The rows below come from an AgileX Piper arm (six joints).
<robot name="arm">
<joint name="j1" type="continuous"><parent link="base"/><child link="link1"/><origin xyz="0.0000 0.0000 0.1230"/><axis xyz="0 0 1"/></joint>
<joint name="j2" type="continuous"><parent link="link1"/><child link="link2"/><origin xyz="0.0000 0.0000 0.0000"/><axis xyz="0 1 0"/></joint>
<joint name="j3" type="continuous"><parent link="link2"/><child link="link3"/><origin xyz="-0.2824 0.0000 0.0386"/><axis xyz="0 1 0"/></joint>
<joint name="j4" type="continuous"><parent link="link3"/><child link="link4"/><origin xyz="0.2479 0.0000 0.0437"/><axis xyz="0.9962 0 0.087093"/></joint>
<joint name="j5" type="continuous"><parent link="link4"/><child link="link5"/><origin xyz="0.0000 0.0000 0.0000"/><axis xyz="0 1 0"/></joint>
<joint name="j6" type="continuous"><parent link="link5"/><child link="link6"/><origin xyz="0.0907 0.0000 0.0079"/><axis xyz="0.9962 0 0.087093"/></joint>
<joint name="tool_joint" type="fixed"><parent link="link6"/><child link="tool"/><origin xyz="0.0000 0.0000 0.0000" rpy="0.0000 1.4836 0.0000"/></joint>
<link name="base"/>
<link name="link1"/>
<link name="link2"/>
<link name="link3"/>
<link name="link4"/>
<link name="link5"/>
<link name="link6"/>
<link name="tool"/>
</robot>
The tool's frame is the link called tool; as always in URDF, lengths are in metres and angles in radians. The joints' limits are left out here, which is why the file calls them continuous.
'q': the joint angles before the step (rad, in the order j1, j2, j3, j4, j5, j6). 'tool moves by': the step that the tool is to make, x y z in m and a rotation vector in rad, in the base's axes. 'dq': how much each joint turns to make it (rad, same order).
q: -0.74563 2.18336 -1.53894 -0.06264 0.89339 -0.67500
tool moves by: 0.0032 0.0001 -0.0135 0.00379 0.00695 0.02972
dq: 0.00499 0.03208 -0.00020 0.00000 -0.02539 -0.02359
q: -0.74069 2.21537 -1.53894 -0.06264 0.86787 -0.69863
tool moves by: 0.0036 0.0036 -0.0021 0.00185 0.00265 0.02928
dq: 0.01144 0.00499 -0.00016 0.00199 -0.00252 -0.01897
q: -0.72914 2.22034 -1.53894 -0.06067 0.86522 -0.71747
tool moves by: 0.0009 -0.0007 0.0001 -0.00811 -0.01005 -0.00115
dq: 0.00007 -0.00001 0.00018 -0.00002 -0.01300 0.00191
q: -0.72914 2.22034 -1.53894 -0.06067 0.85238 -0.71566
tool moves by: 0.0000 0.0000 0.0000 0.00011 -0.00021 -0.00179
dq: 0.00000 0.00000 0.00000 0.00000 0.00000 0.00181
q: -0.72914 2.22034 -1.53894 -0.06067 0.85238 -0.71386
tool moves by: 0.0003 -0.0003 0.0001 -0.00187 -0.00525 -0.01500
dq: -0.00010 -0.00002 -0.00018 0.00003 -0.00427 0.01524
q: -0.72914 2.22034 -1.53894 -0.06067 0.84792 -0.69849
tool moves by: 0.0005 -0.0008 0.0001 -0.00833 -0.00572 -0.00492
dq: 0.00003 0.00019 -0.00022 -0.00461 -0.00942 0.00810
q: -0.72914 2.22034 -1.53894 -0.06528 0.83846 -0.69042
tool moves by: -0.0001 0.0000 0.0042 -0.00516 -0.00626 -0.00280
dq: -0.00014 -0.00973 0.00000 0.00002 0.00175 0.00258
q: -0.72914 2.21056 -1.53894 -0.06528 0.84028 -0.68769
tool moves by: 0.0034 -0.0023 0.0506 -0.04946 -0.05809 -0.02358
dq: 0.00187 -0.08371 -0.06186 -0.00001 0.07053 0.02183
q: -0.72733 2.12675 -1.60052 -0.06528 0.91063 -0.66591
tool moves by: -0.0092 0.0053 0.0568 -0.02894 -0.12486 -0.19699
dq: -0.00676 -0.12609 -0.01130 0.01160 0.03390 0.19139
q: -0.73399 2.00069 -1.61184 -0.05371 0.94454 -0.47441
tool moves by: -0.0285 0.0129 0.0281 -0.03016 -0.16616 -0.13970
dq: -0.03384 -0.16508 0.15911 0.05374 -0.13405 0.10130
